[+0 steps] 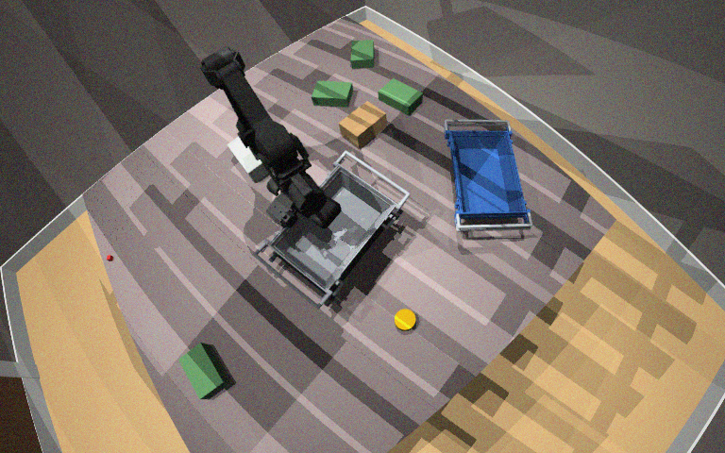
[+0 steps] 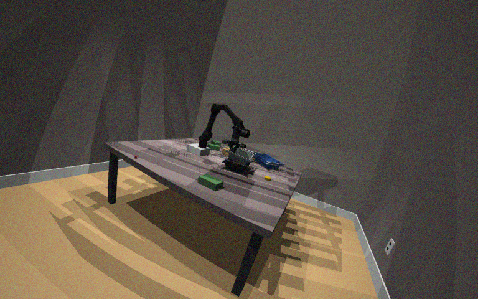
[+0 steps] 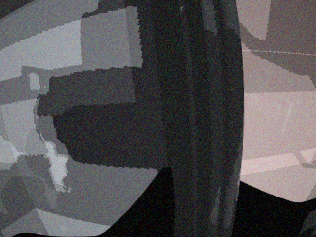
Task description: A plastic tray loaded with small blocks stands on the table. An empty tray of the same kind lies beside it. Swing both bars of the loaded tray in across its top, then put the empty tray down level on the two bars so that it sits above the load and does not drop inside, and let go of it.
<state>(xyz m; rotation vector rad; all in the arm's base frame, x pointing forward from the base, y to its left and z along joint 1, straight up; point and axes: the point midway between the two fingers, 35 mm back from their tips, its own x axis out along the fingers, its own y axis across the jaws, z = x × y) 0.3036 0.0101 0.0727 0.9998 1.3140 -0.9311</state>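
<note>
My gripper tip is 7 cm short of the grey tray, 2 cm to the right of it and 2 cm below it. The rest, counted from my gripper tip: yellow disc (33 cm ahead, 4 cm to the left, 9 cm below); orange block (21 cm behind, 28 cm to the left, 7 cm below).
</note>
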